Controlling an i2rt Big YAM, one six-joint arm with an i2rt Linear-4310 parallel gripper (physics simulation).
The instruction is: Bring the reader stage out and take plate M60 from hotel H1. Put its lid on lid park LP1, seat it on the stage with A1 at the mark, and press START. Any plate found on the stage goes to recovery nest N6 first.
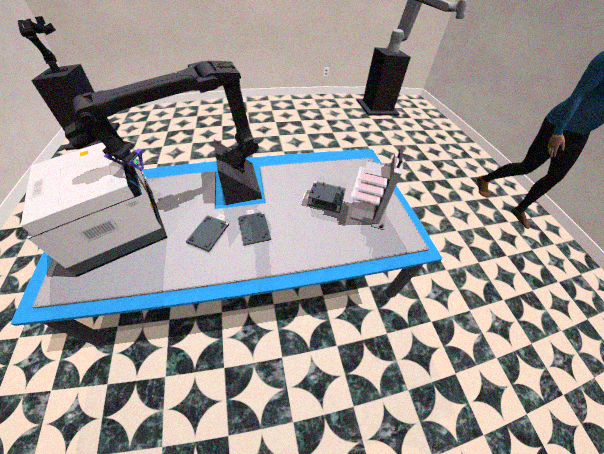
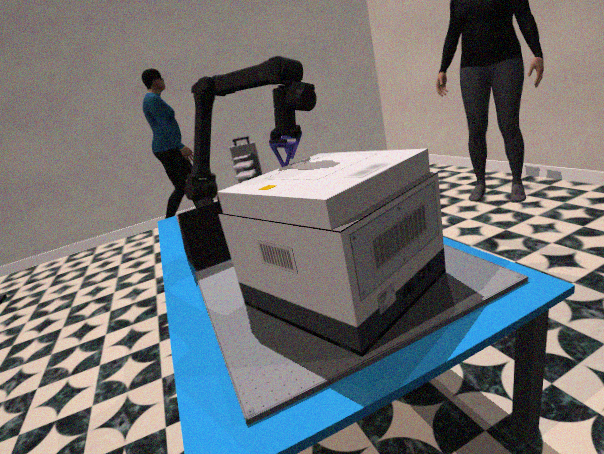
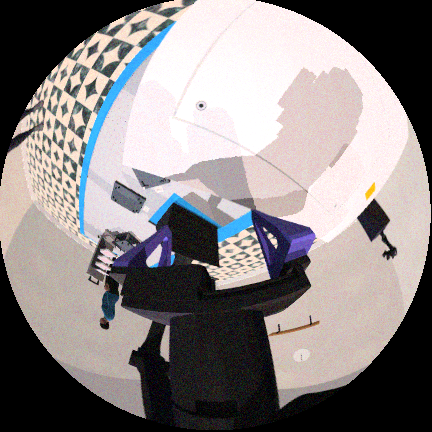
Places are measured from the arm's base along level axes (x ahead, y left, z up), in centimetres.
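Where they show: gripper, fingertip midpoint: (image 1: 134, 167) (image 2: 288, 162) (image 3: 208, 221); arm's base at its link origin: (image 1: 232, 161) (image 2: 212, 219) (image 3: 187, 249).
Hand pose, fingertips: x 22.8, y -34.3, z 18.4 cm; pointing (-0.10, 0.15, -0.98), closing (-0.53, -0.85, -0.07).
Note:
Things, the pixels of their top centre, and the offset from my fingertips. "spot": a spot on its surface instead.
- white reader at its top centre: (image 3: 365, 121) (image 2: 319, 169) (image 1: 76, 173) dx +0.0, dy -22.1, dz +0.2 cm
- dark screen panel at a spot on its surface: (image 1: 132, 181) spot: dx +5.2, dy -0.4, dz -2.4 cm
- far end with several pale pink plates, surface spot: (image 1: 370, 186) spot: dx +7.0, dy +94.4, dz -15.1 cm
- dark raised fixture at its top centre: (image 1: 327, 190) (image 3: 123, 248) dx -2.7, dy +78.5, dz -24.4 cm
The white reader (image 1: 90, 200) (image 2: 300, 245) (image 3: 235, 65) stands at one end of the table. Its stage and buttons do not show; part of the dark screen panel (image 1: 132, 181) shows edge-on. My gripper (image 1: 125, 161) (image 2: 285, 161) (image 3: 208, 221) is open and empty, pointing down over the front part of the reader's top. The grey hotel (image 1: 384, 202) (image 2: 254, 152) (image 3: 94, 265) stands at the far end with several pale pink plates (image 1: 370, 186) stacked in it. Two dark flat pads (image 1: 208, 233) (image 1: 254, 228) lie between; their labels are unreadable.
A dark raised fixture (image 1: 326, 195) stands beside the hotel. The black arm base (image 1: 239, 182) is at the table's rear edge. A person in blue (image 1: 575, 102) (image 2: 162, 120) and one in black (image 2: 492, 40) stand away from the table. Pedestals (image 1: 385, 80) (image 1: 62, 92) carry other arms behind.

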